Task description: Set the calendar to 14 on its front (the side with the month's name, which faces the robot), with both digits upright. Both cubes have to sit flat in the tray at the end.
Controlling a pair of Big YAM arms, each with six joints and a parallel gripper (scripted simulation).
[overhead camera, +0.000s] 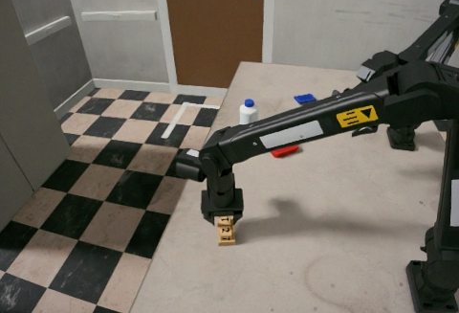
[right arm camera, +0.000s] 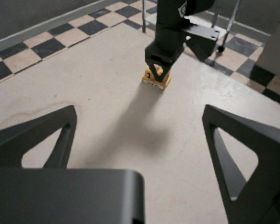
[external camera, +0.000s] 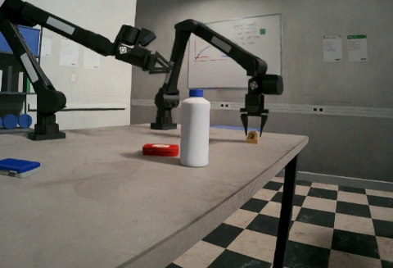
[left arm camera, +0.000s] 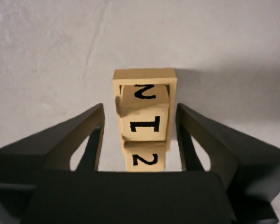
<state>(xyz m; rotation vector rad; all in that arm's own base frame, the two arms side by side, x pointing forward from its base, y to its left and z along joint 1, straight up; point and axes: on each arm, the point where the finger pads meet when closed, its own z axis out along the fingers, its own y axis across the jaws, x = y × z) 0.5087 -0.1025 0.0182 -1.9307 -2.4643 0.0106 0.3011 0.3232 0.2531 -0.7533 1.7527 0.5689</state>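
The wooden calendar tray is 2 cm below my left hand, 1 cm to the left of it and 1 cm behind it. From my left hand the other things lie so: bottle 38 cm to the right, 5 cm above, 4 cm ahead; then blue flat box 73 cm to the right, 13 cm behind, 2 cm below; then red flat box 38 cm to the right, 8 cm behind, 2 cm below.
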